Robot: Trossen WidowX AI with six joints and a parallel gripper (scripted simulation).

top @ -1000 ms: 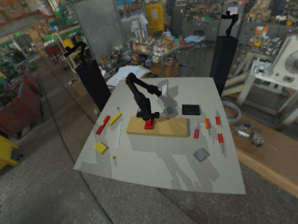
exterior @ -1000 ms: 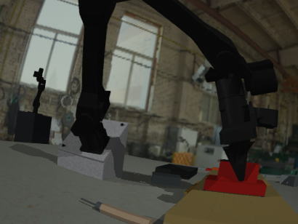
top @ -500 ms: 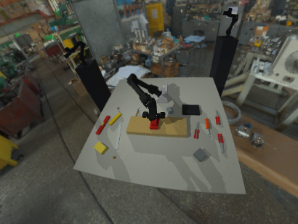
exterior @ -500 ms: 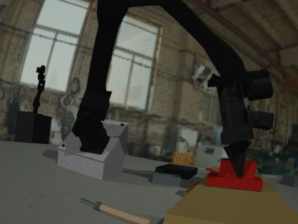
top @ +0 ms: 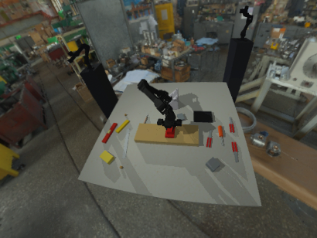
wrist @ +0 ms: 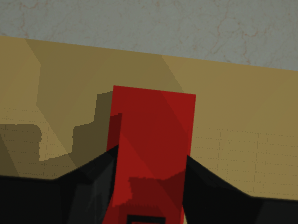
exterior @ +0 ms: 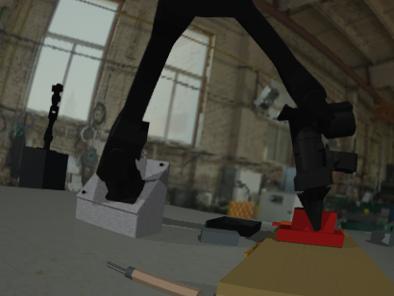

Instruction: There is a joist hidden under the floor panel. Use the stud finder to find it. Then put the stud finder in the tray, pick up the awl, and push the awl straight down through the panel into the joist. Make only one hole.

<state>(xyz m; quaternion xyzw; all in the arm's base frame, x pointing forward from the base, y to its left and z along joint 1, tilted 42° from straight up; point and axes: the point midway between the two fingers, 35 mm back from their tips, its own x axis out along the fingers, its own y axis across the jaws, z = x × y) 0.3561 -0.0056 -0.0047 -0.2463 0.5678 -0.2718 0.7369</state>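
My gripper tip is 18 cm past the black tray, 30 cm to the right of it and 5 cm above it. Also, from my gripper tip: awl: 22 cm behind, 23 cm to the right, 6 cm below; pale strip: 6 cm ahead, 39 cm to the right, 6 cm below; stud finder: 2 cm behind, 2 cm above.
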